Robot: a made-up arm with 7 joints. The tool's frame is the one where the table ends. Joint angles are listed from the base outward.
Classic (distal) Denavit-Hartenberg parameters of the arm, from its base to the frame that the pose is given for. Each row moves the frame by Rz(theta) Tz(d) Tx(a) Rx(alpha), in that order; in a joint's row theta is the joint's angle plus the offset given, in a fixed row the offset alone. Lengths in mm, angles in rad.
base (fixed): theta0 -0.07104  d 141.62  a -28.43  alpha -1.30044
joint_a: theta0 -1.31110  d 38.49  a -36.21  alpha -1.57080
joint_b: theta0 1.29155  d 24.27  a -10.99  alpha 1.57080
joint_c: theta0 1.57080  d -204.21  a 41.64  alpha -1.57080
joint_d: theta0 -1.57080  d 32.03  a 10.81  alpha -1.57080
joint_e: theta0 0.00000  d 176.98  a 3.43  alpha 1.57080
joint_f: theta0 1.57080  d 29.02  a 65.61  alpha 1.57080
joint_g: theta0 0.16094  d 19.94  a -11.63  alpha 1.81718
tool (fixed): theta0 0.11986  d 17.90  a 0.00  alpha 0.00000
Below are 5 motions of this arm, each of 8 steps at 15 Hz.
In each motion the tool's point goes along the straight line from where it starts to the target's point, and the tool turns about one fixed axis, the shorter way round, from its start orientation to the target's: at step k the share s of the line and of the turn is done. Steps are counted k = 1, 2, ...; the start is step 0. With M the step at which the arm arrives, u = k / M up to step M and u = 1 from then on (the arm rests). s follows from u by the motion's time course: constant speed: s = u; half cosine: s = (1 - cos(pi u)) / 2; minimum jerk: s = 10 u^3 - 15 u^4 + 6 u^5.
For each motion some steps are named. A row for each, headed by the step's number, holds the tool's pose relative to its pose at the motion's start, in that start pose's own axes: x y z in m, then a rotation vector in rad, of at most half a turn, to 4 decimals.
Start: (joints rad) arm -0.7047 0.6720 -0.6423 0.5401 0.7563 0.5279 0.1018
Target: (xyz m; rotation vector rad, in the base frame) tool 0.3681 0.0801 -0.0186 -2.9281 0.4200 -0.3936
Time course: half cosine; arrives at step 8
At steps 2, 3, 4, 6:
2: -0.0004 0.0001 -0.0063 -0.0445 0.0665 0.0422
3: -0.0009 0.0003 -0.0133 -0.0937 0.1402 0.0889
4: -0.0015 0.0004 -0.0215 -0.1518 0.2271 0.1440
6: -0.0025 0.0007 -0.0368 -0.2592 0.3876 0.2459

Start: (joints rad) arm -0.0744 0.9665 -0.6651 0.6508 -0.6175 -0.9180 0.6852
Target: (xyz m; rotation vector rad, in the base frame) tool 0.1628 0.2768 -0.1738 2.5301 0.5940 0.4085
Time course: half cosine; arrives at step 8
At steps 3, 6, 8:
3: -0.0043 -0.0161 -0.0086 0.0910 0.0017 -0.0306
6: -0.0118 -0.0447 -0.0237 0.2518 0.0046 -0.0846
8: -0.0138 -0.0523 -0.0278 0.2950 0.0054 -0.0992

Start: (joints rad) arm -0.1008 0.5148 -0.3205 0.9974 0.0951 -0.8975 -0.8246
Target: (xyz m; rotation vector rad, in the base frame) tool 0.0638 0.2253 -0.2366 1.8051 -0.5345 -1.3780
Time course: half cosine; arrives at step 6
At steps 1, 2, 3, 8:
1: -0.0025 -0.0020 0.0058 -0.0123 -0.0033 -0.0086
2: -0.0092 -0.0073 0.0215 -0.0459 -0.0124 -0.0321
3: -0.0184 -0.0146 0.0431 -0.0919 -0.0248 -0.0642
8: -0.0369 -0.0292 0.0861 -0.1837 -0.0495 -0.1284

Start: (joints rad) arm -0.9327 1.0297 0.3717 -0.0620 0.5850 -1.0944 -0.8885
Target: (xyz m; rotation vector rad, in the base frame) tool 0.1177 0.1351 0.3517 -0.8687 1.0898 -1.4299
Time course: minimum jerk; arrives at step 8
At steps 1, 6, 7, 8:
1: -0.0005 -0.0002 -0.0014 0.0138 0.0137 -0.0005
6: -0.0306 -0.0125 -0.0802 0.7735 0.7665 -0.0254
7: -0.0336 -0.0137 -0.0880 0.8489 0.8413 -0.0279
8: -0.0342 -0.0140 -0.0894 0.8628 0.8550 -0.0284

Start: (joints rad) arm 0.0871 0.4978 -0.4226 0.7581 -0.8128 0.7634 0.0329
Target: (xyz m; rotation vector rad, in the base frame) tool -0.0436 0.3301 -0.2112 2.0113 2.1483 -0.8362
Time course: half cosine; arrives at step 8
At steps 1, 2, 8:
1: -0.0010 -0.0044 -0.0054 -0.0004 0.0383 -0.0029
2: -0.0040 -0.0169 -0.0207 -0.0016 0.1472 -0.0111
8: -0.0275 -0.1153 -0.1415 -0.0107 1.0054 -0.0759

